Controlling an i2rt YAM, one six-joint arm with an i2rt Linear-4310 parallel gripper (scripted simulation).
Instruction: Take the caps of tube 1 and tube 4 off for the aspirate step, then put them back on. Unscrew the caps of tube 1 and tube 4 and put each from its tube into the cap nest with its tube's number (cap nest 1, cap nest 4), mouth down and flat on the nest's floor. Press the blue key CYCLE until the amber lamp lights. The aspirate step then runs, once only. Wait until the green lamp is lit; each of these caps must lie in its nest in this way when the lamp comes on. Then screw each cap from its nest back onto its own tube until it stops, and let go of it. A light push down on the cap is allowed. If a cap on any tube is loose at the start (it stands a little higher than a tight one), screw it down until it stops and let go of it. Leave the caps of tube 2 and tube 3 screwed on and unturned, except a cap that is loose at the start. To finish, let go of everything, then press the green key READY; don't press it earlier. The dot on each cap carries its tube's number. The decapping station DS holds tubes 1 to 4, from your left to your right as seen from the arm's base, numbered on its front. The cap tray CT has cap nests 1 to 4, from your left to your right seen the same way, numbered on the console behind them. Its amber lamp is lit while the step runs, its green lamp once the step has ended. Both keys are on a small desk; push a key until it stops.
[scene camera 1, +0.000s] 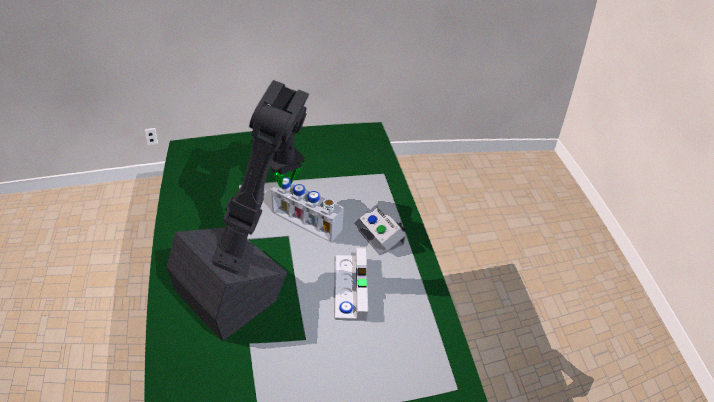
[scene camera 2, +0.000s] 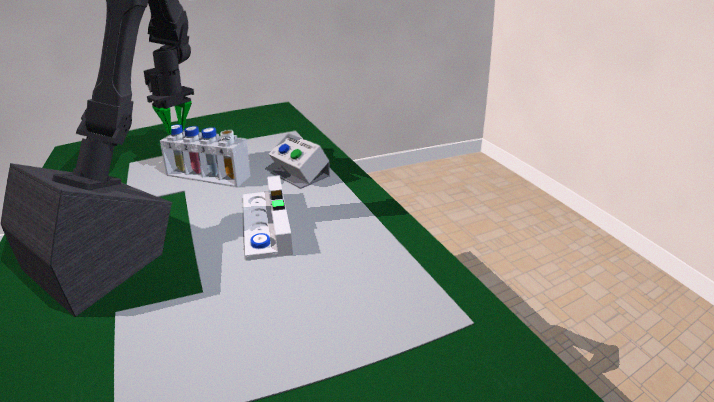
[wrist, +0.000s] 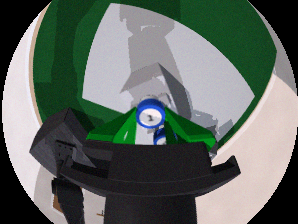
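Note:
Gripper (scene camera 2: 175, 131), (scene camera 1: 285, 184), (wrist: 150, 111). Key desk (scene camera 2: 313, 165), (scene camera 1: 393, 237).

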